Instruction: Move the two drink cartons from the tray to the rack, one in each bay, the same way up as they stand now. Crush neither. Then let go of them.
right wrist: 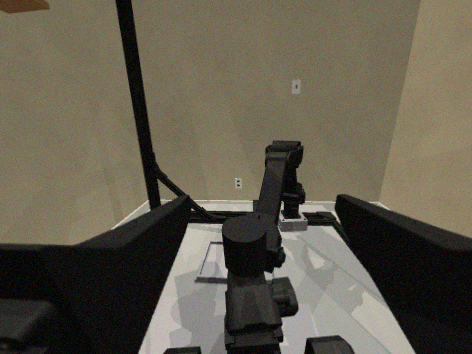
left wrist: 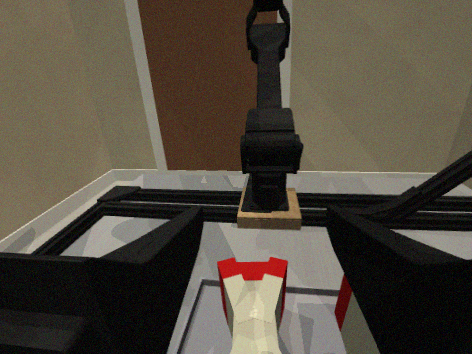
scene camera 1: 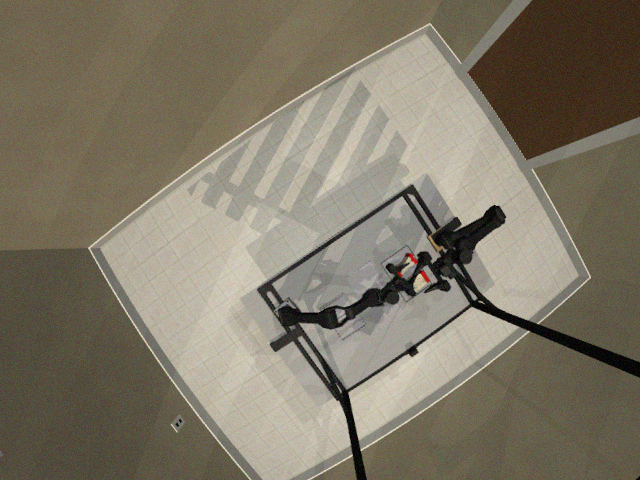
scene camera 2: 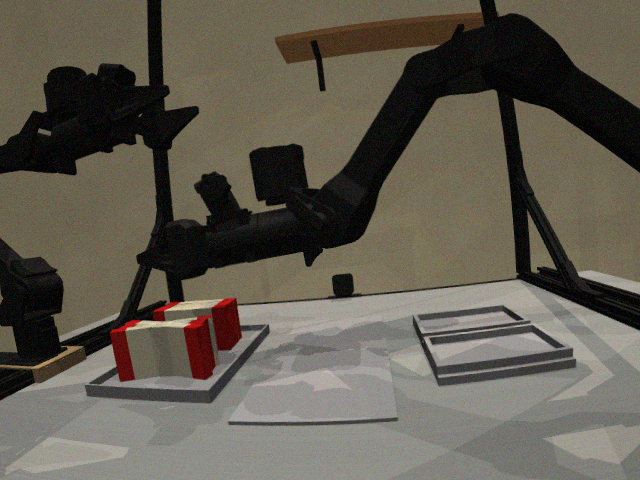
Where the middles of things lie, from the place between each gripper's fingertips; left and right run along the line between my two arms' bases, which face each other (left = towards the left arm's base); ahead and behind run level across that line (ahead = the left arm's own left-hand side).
Now: the grey tray [scene camera 2: 168, 388] 3 cm behind my right hand, 7 cm to the right of it and 35 cm below it. Round my right hand: grey mat [scene camera 1: 367, 277] 7 cm behind, 14 cm to the left, 36 cm below.
My left gripper is now 200 mm to the right of the grey mat, 160 mm above it and 90 mm past it. Also, from my left hand: grey tray 150 mm below, 50 mm behind.
